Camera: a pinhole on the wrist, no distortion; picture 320 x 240 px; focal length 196.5 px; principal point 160.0 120.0 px. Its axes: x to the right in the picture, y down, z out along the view. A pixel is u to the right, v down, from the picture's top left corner.
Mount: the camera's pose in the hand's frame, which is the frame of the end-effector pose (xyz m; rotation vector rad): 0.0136 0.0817 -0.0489 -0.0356 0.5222 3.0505
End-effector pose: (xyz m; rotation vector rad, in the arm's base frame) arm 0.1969 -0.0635 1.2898 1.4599 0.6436 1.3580
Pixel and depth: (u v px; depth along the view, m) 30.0 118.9 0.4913
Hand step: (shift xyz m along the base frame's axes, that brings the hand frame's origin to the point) 0.4187 0.0791 0.4025
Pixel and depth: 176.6 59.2 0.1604
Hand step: 0.0369 -0.0914 0.1757
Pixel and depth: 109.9 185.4 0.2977
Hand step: 0.2500 -0.0409 0.1437
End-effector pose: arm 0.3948 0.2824 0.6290 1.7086 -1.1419 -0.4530
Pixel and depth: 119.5 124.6 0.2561
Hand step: -0.1894 -0.1657 0.0659
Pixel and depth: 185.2 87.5 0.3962
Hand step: -0.3726 -0.1416 0.1026
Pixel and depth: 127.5 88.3 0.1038
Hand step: -0.0805 -0.0570 0.1018
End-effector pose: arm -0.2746 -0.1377 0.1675 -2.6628 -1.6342 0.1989
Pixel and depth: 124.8 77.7 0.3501
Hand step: 0.2406 -0.0695 -0.2838
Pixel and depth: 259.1 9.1 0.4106
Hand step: 0.2822 -0.3840 -0.2674
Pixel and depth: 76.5 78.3 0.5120
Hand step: 0.3626 0.0230 -0.4507
